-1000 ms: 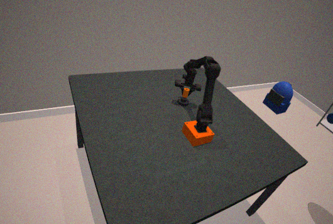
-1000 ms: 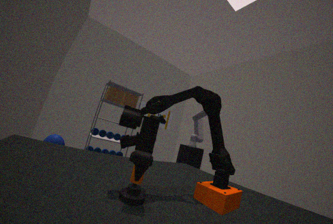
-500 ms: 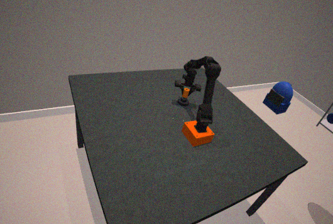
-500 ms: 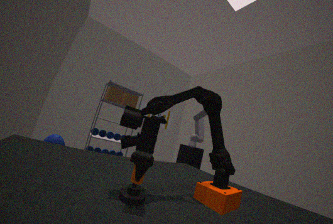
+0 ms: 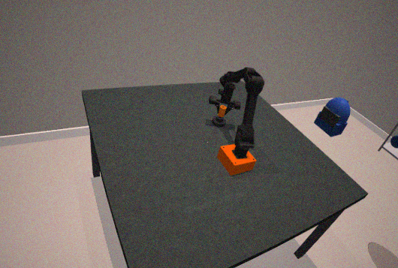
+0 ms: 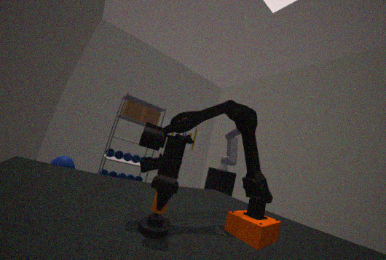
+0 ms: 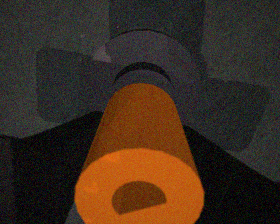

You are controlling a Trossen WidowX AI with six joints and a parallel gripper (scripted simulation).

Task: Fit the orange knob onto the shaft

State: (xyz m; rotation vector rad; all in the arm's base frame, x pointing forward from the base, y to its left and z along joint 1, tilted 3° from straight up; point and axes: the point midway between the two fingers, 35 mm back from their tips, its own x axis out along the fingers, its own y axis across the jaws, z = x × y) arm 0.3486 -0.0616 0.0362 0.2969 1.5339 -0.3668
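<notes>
Right now the orange knob is 20 mm above my gripper tip. The rest, counted from my gripper tip: round pedestal 40 mm below.
</notes>
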